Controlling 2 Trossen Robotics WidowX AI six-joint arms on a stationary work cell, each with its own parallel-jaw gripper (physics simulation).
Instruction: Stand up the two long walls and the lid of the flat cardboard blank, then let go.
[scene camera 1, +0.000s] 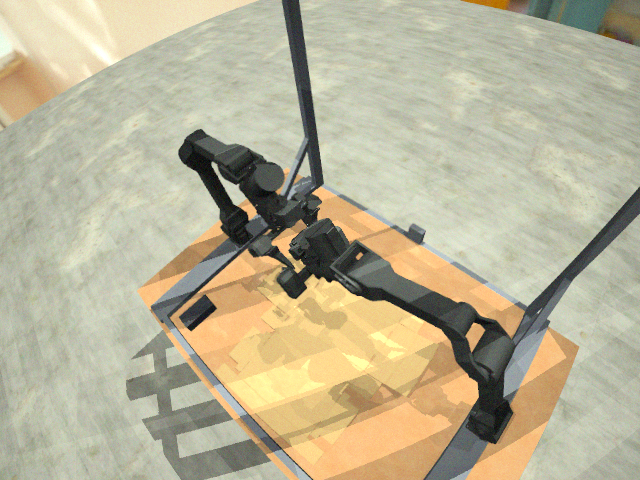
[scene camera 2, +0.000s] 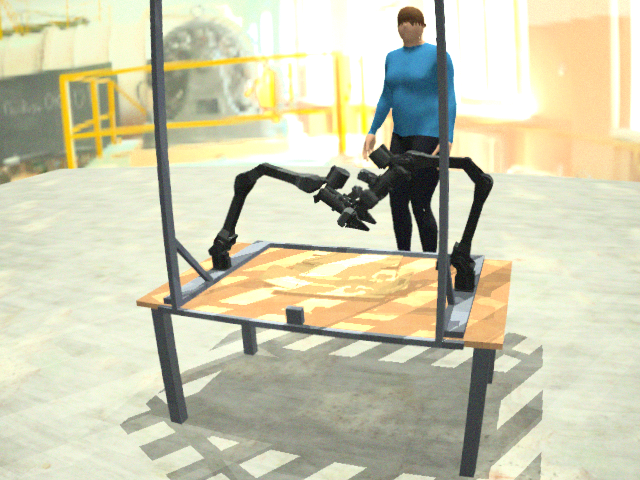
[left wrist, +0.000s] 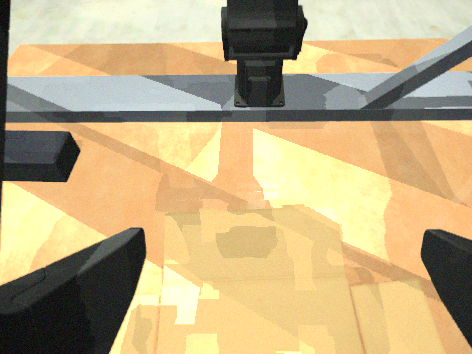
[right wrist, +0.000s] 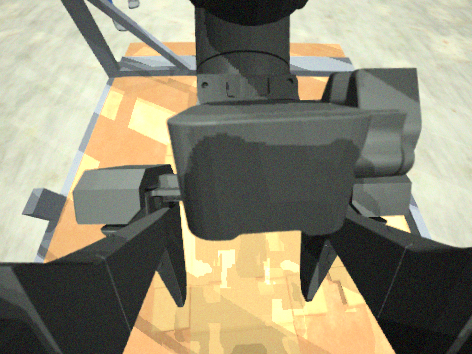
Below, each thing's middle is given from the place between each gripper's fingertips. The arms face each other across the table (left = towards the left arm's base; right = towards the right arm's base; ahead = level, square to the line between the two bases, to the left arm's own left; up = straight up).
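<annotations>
Dark block (left wrist: 40, 156): my right hand 0.25 m above it, 0.26 m to the left of it, 0.28 m short of it.
Left hand 0.19 m above the dark block, 0.21 m to the left of it, 0.28 m short of it.
</annotations>
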